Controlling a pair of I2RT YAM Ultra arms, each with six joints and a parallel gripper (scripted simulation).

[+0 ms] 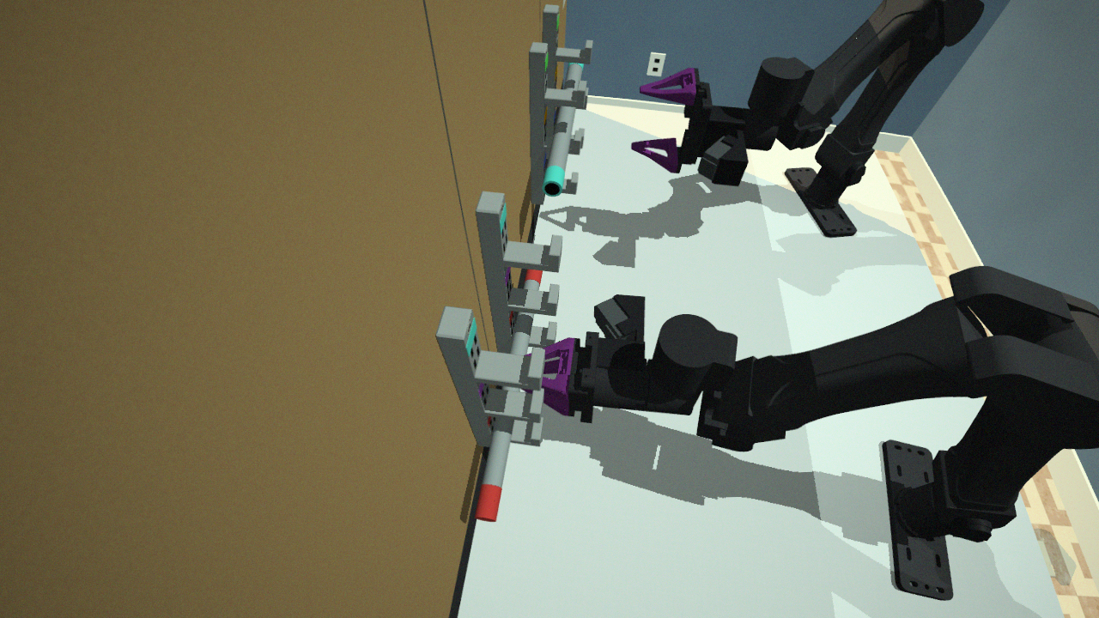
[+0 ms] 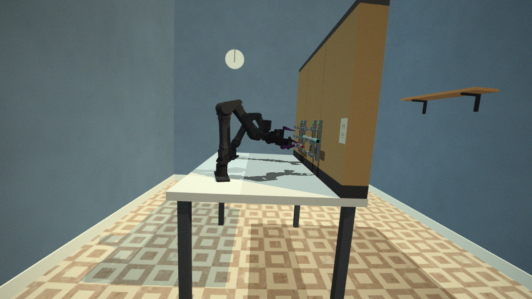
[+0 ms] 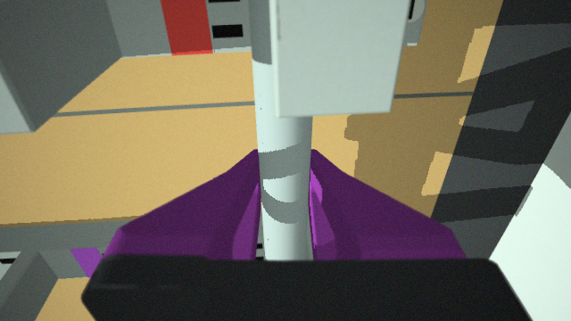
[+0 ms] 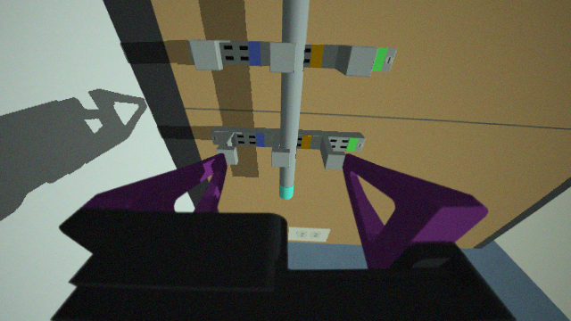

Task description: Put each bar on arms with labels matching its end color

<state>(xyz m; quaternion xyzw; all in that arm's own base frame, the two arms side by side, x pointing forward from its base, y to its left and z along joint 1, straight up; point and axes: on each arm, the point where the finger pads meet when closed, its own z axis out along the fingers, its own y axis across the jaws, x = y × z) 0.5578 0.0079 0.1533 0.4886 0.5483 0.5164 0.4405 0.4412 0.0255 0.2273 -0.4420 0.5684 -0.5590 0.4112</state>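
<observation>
Now: left hand right at the red-ended bar. The rest, counted from my left hand: white wall socket: 770 mm to the right, 150 mm above, 20 mm ahead; brown wall panel: 270 mm above, 220 mm to the right, 90 mm ahead; cyan-ended bar: 390 mm to the right, 80 mm above, 20 mm behind.
</observation>
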